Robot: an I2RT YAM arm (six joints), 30 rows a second.
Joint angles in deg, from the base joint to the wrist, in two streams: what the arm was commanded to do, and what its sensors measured. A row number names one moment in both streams.
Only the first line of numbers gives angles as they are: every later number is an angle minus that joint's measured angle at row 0.
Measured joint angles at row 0: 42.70, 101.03, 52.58, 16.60, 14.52, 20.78
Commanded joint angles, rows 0 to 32: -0.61, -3.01, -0.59, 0.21, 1.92, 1.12; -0.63, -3.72, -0.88, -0.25, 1.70, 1.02; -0.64, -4.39, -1.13, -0.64, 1.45, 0.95; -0.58, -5.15, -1.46, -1.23, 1.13, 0.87; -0.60, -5.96, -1.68, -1.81, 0.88, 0.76; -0.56, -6.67, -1.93, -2.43, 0.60, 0.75; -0.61, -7.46, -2.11, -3.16, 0.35, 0.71; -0.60, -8.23, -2.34, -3.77, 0.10, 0.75; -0.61, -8.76, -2.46, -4.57, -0.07, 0.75; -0.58, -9.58, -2.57, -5.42, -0.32, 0.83; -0.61, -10.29, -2.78, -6.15, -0.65, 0.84; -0.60, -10.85, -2.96, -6.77, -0.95, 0.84; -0.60, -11.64, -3.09, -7.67, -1.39, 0.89; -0.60, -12.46, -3.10, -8.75, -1.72, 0.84; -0.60, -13.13, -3.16, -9.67, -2.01, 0.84; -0.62, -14.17, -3.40, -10.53, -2.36, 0.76; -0.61, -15.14, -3.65, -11.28, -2.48, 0.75; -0.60, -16.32, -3.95, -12.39, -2.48, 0.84; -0.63, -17.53, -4.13, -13.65, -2.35, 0.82; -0.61, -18.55, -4.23, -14.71, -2.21, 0.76; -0.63, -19.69, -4.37, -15.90, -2.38, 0.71; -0.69, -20.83, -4.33, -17.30, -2.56, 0.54; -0.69, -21.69, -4.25, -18.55, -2.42, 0.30; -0.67, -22.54, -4.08, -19.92, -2.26, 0.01; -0.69, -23.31, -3.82, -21.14, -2.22, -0.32; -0.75, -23.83, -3.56, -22.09, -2.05, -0.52; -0.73, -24.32, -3.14, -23.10, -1.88, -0.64; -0.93, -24.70, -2.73, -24.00, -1.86, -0.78; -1.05, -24.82, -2.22, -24.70, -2.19, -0.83; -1.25, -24.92, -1.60, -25.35, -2.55, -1.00; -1.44, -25.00, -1.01, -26.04, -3.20, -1.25; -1.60, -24.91, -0.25, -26.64, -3.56, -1.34; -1.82, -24.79, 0.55, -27.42, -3.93, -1.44
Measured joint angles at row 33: -1.23, -24.21, -2.69, -22.95, -2.79, -0.22
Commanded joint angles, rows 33 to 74: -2.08, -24.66, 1.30, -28.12, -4.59, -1.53; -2.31, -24.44, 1.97, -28.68, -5.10, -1.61; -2.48, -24.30, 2.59, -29.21, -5.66, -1.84; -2.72, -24.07, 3.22, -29.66, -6.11, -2.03; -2.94, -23.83, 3.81, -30.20, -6.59, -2.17; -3.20, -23.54, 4.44, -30.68, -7.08, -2.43; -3.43, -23.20, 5.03, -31.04, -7.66, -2.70; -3.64, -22.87, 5.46, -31.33, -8.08, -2.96; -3.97, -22.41, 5.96, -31.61, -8.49, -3.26; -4.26, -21.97, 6.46, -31.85, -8.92, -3.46; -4.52, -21.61, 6.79, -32.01, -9.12, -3.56; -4.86, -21.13, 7.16, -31.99, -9.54, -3.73; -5.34, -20.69, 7.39, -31.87, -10.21, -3.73; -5.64, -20.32, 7.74, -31.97, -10.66, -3.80; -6.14, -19.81, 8.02, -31.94, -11.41, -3.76; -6.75, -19.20, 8.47, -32.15, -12.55, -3.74; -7.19, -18.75, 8.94, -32.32, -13.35, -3.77; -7.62, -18.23, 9.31, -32.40, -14.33, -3.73; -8.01, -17.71, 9.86, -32.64, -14.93, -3.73; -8.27, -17.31, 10.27, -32.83, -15.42, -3.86; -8.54, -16.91, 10.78, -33.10, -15.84, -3.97; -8.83, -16.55, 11.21, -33.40, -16.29, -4.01; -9.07, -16.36, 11.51, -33.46, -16.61, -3.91; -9.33, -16.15, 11.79, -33.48, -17.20, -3.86; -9.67, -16.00, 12.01, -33.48, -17.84, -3.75; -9.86, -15.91, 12.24, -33.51, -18.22, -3.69; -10.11, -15.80, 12.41, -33.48, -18.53, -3.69; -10.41, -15.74, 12.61, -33.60, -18.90, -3.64; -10.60, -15.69, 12.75, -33.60, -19.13, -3.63; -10.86, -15.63, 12.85, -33.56, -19.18, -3.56; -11.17, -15.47, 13.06, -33.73, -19.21, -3.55; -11.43, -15.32, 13.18, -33.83, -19.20, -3.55; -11.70, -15.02, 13.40, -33.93, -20.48, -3.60; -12.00, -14.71, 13.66, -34.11, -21.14, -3.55; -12.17, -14.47, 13.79, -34.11, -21.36, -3.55; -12.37, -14.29, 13.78, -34.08, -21.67, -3.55; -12.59, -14.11, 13.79, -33.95, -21.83, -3.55; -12.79, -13.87, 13.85, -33.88, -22.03, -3.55; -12.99, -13.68, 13.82, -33.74, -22.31, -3.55; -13.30, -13.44, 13.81, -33.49, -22.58, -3.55; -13.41, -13.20, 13.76, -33.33, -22.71, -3.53; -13.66, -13.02, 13.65, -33.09, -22.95, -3.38
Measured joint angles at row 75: -13.05, -13.92, 10.90, -32.92, -21.35, -2.21
